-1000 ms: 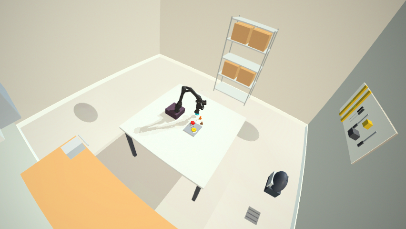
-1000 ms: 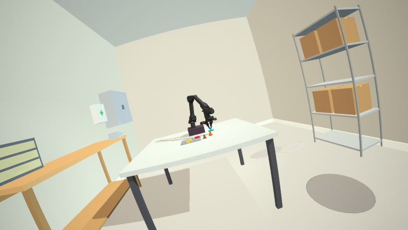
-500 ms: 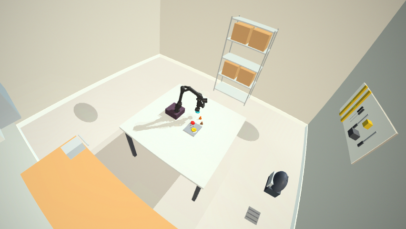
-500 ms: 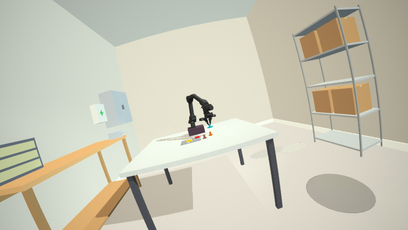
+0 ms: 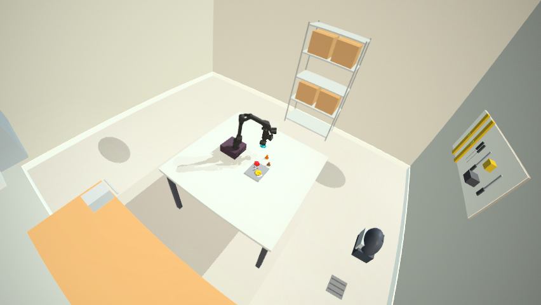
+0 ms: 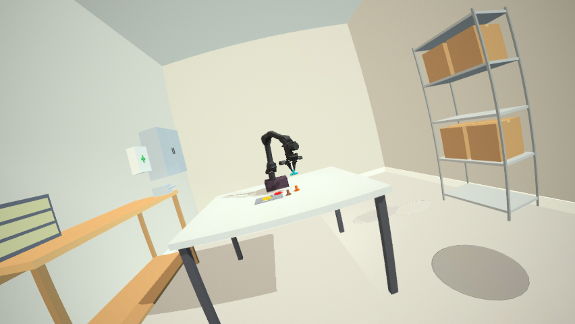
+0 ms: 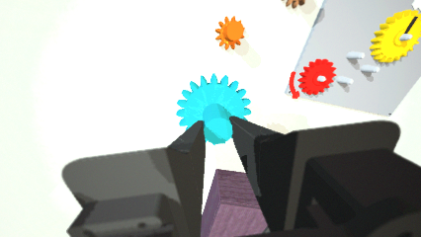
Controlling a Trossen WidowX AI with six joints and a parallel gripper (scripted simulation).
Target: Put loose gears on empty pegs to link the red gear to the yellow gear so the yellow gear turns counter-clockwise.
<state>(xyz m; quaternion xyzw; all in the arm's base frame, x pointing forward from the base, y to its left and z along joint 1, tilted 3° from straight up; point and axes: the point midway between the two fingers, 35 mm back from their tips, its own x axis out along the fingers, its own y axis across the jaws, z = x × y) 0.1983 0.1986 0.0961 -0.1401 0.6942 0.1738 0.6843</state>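
The red gear is 7 cm ahead of my gripper tip, 16 cm to the right of it and 13 cm below it. Round my gripper tip: cyan gear: 1 cm below; then red arrow: 4 cm ahead, 13 cm to the right, 13 cm below; then orange gear: 8 cm ahead, 1 cm to the right, 13 cm below.
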